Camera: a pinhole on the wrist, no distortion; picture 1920 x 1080 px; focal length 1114.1 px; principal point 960.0 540.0 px. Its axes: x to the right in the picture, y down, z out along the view. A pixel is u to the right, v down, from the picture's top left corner.
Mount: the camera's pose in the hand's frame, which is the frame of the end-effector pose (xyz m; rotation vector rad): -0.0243 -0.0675 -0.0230 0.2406 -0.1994 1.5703
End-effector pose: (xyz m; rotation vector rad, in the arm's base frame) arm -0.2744 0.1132 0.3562 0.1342 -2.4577 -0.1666
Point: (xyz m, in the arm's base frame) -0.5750 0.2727 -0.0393
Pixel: 1734.8 584.8
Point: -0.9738 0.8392 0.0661
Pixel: outside the picture
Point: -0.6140 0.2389 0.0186
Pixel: 1688.5 409.5
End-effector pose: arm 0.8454 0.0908 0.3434 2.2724 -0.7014 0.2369
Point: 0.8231 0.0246 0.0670
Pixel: 1080.2 849.4
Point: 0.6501 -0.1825 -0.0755
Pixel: 1490.6 985.4
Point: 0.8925 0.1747 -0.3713
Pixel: 398.6 1028.0
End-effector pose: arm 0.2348 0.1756 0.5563 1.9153 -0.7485 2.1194
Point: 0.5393 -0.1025 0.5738
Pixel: 1789.7 413.9
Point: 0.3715 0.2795 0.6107
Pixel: 326.2 228.7
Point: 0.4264 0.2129 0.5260
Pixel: 985.9 827.6
